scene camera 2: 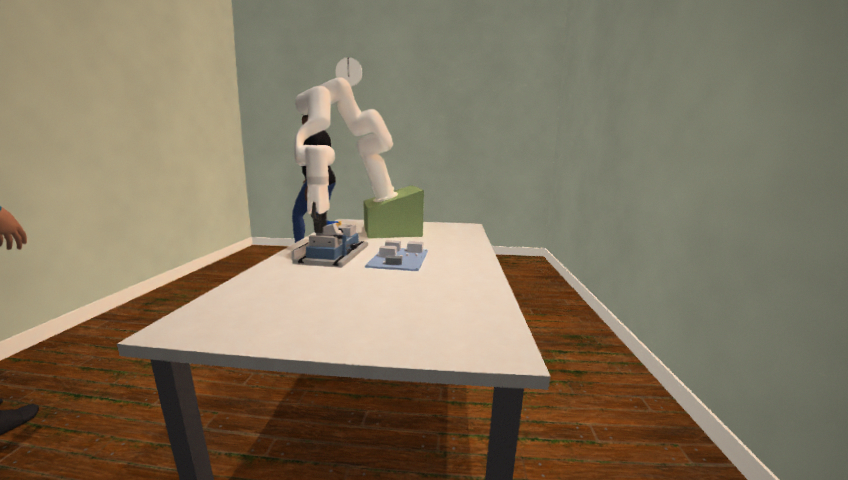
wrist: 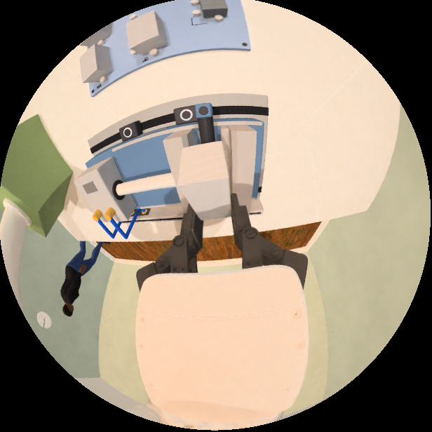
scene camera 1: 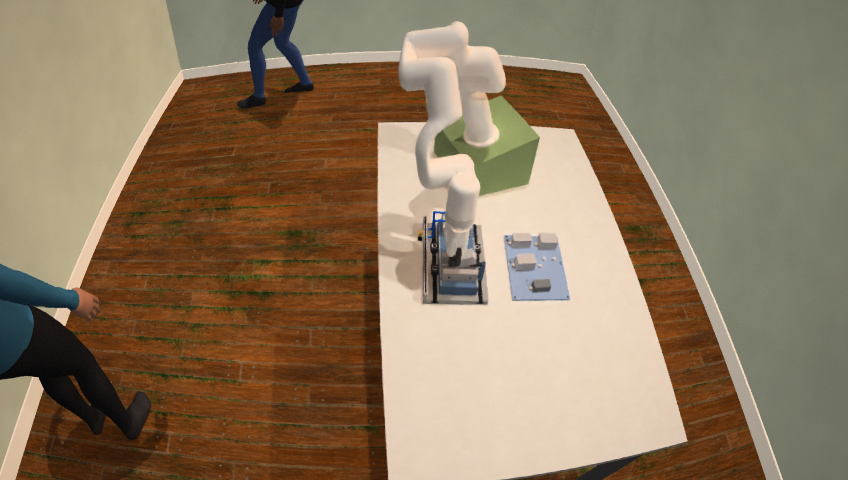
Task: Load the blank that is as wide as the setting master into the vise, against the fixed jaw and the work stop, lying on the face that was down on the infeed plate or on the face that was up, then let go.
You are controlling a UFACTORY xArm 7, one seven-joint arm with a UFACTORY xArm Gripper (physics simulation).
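Pixels of known places: gripper, fingertip midpoint: (scene camera 2: 320, 231) (scene camera 1: 453, 260); arm's base at its link origin: (scene camera 2: 385, 198) (scene camera 1: 481, 135).
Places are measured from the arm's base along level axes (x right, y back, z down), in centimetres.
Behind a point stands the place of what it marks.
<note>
My gripper (scene camera 1: 455, 258) {x 5.6, y -51.3, z 6.9 cm} (scene camera 2: 320, 228) {x 5.6, y -51.3, z 6.9 cm} (wrist: 214, 206) is shut on a light grey blank (wrist: 204, 175) (scene camera 2: 331, 229) {x 0.8, y -52.0, z 5.6 cm}. In the wrist view the blank looks tilted and covers part of the gap between the vise's moving jaw (wrist: 176, 145) and fixed jaw (wrist: 244, 165) (scene camera 1: 460, 274) (scene camera 2: 323, 240). The work stop's dark rod (wrist: 206, 130) reaches toward the blank from a blue clamp (wrist: 204, 110). The blank's underside and any contact with the vise (scene camera 1: 458, 288) {x 3.1, y -57.0, z 12.1 cm} (scene camera 2: 324, 252) {x 1.2, y -56.7, z 13.0 cm} are hidden. A dark grey block (scene camera 1: 540, 285) {x -21.9, y -51.1, z 14.2 cm} (scene camera 2: 393, 260) {x -22.9, y -51.6, z 15.0 cm} (wrist: 214, 8), possibly the setting master, is on the infeed plate (scene camera 1: 556, 278) {x -28.1, y -45.8, z 16.7 cm} (wrist: 225, 37).
Several light grey blanks also lie on the infeed plate beside the vise. A screw (wrist: 146, 184) runs to an end block (wrist: 102, 187), near blue-and-yellow handles (wrist: 126, 235). The green pedestal (scene camera 1: 505, 169) {x -9.6, y -8.3, z 7.2 cm} (scene camera 2: 395, 217) {x -8.3, y -9.0, z 7.7 cm} (wrist: 35, 170) stands behind. People stand beyond the table.
</note>
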